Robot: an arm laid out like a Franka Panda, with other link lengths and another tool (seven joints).
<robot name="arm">
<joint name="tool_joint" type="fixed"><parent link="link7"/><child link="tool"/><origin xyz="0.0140 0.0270 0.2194" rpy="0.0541 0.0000 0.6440"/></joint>
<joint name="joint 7" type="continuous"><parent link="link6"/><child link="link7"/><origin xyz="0.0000 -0.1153 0.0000" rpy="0.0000 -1.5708 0.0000"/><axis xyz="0 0 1"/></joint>
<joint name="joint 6" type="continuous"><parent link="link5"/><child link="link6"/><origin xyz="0.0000 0.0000 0.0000" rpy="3.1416 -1.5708 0.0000"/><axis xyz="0 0 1"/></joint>
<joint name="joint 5" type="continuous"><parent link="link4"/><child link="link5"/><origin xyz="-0.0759 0.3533 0.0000" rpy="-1.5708 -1.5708 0.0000"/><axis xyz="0 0 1"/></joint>
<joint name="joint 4" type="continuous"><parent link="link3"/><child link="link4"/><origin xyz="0.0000 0.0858 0.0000" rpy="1.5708 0.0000 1.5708"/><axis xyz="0 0 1"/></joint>
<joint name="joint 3" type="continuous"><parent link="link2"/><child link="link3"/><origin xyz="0.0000 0.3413 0.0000" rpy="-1.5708 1.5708 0.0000"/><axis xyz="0 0 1"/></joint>
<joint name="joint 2" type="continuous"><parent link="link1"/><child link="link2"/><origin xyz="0.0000 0.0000 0.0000" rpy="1.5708 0.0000 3.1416"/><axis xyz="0 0 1"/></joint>
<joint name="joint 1" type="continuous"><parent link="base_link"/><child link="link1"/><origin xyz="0.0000 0.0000 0.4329" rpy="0.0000 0.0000 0.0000"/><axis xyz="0 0 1"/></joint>
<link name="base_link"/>
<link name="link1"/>
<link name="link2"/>
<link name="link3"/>
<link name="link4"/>
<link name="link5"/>
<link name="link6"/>
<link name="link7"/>
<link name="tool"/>
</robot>
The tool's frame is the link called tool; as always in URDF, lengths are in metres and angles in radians. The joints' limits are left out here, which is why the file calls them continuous.
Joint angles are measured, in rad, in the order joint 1, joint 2, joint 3, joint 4, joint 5, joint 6, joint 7. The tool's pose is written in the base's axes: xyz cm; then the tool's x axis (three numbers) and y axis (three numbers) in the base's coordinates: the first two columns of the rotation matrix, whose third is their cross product. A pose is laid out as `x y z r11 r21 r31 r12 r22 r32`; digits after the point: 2 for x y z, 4 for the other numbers.
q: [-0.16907 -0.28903 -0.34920 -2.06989 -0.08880 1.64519 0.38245]
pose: 33.68 -22.40 54.79 -0.9903 -0.0652 0.1230 -0.0614 0.9975 0.0339
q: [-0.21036 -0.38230 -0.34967 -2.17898 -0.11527 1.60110 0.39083]
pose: 28.60 -21.77 53.45 -0.9838 -0.0397 0.1748 -0.0278 0.9972 0.0698
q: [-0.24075 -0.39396 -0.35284 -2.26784 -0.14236 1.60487 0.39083]
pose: 25.84 -21.63 50.39 -0.9690 -0.0301 0.2453 -0.0078 0.9958 0.0913
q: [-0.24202 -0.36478 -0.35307 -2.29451 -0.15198 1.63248 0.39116]
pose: 25.88 -21.70 48.56 -0.9607 -0.0350 0.2754 -0.0101 0.9958 0.0913
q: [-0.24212 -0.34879 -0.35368 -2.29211 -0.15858 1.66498 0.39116]
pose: 26.59 -22.28 48.21 -0.9638 -0.0321 0.2647 -0.0133 0.9973 0.0727
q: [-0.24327 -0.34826 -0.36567 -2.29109 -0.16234 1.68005 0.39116]
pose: 26.60 -22.89 48.20 -0.9673 -0.0200 0.2527 -0.0035 0.9978 0.0656
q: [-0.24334 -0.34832 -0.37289 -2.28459 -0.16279 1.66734 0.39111]
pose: 26.32 -23.08 48.38 -0.9661 -0.0137 0.2576 0.0046 0.9975 0.0705
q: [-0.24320 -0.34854 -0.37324 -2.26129 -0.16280 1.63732 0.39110]
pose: 26.21 -23.20 49.20 -0.9645 -0.0106 0.2638 0.0089 0.9973 0.0728
